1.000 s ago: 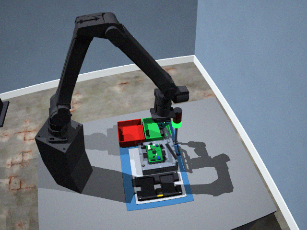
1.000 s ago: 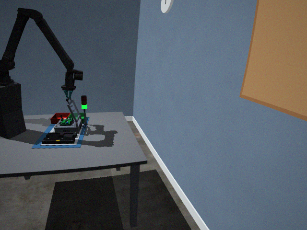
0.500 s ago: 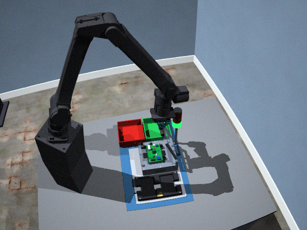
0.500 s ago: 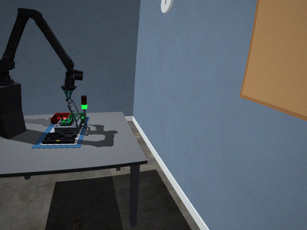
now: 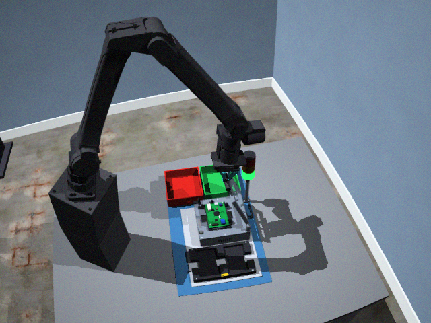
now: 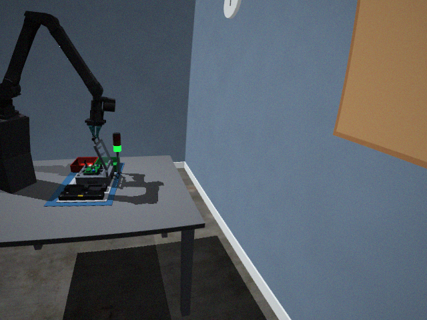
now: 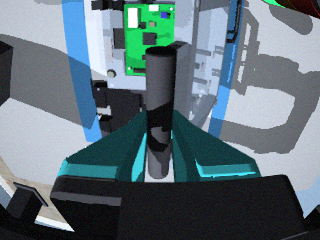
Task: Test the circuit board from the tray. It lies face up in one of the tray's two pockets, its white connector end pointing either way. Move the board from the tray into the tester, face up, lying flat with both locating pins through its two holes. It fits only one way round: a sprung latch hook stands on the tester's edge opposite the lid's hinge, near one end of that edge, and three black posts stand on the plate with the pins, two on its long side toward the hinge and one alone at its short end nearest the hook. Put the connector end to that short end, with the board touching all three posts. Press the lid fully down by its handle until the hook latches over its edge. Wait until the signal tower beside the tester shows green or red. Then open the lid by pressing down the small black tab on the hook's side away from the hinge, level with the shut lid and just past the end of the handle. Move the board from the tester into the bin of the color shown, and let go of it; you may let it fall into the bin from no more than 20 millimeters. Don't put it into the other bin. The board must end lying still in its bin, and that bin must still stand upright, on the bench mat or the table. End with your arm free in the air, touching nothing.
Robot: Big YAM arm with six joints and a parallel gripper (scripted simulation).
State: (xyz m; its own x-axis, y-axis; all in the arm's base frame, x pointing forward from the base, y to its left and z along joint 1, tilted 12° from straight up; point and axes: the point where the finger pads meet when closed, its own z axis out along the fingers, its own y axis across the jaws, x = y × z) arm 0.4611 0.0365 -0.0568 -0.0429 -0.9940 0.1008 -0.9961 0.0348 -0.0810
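My gripper is now 3 cm past the green circuit board and 19 cm above it. Also, from my hand: black latch hook 9 cm behind, 6 cm to the left, 18 cm below; clear lid 3 cm ahead, 8 cm below; green bin 2 cm ahead, 20 cm to the left, 25 cm below.
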